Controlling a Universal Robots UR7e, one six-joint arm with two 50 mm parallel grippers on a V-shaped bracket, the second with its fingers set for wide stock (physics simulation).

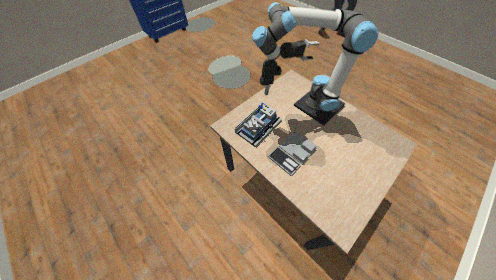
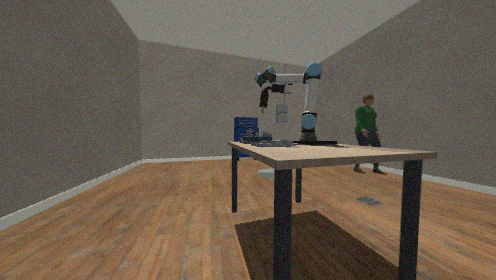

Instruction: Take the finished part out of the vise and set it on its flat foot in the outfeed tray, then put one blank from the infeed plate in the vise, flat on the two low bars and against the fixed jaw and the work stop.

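Places are measured from the arm's base along level axes (x ahead, y left, z up), in millimetres.
Where they show: hand, its tool point: (image 1: 266,91) (image 2: 262,111); arm's base, origin of its link: (image 1: 314,103) (image 2: 308,140).
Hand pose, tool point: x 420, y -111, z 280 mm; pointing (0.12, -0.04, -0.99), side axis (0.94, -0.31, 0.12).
Things, the pixels of their top centre, and the offset from my tool point. Level surfaces: height alone.
- vise, centre of its top: (image 1: 259,117) (image 2: 257,132) dx +47, dy -2, dz -203 mm
- grey infeed plate, centre of its top: (image 1: 297,146) dx -45, dy +294, dz -294 mm
- table, height of its surface: dz -302 mm
The vise (image 1: 260,123) (image 2: 258,136) stands in a dark frame on the table's left part, with pale pieces on its blue and grey body. Whether the finished part is in it is too small to tell. My downward gripper (image 1: 267,93) (image 2: 263,111) hangs well above table height near the vise. Its fingers look like one thin shape, so its opening cannot be told. The second gripper (image 1: 314,50) (image 2: 290,89) points sideways, with fingers wide apart and empty. The grey infeed plate (image 1: 291,146) bears grey blocks (image 1: 308,145). The dark outfeed tray (image 1: 280,156) holds pale parts (image 1: 290,163) at one end.
The arm's base (image 1: 320,106) (image 2: 309,137) stands on a dark plate behind the infeed plate. The table (image 1: 345,200) (image 2: 350,152) bears the arm's shadow. A blue cabinet (image 1: 160,17) (image 2: 246,122) stands beyond it. A person in green (image 2: 367,117) stands behind, right of the arm.
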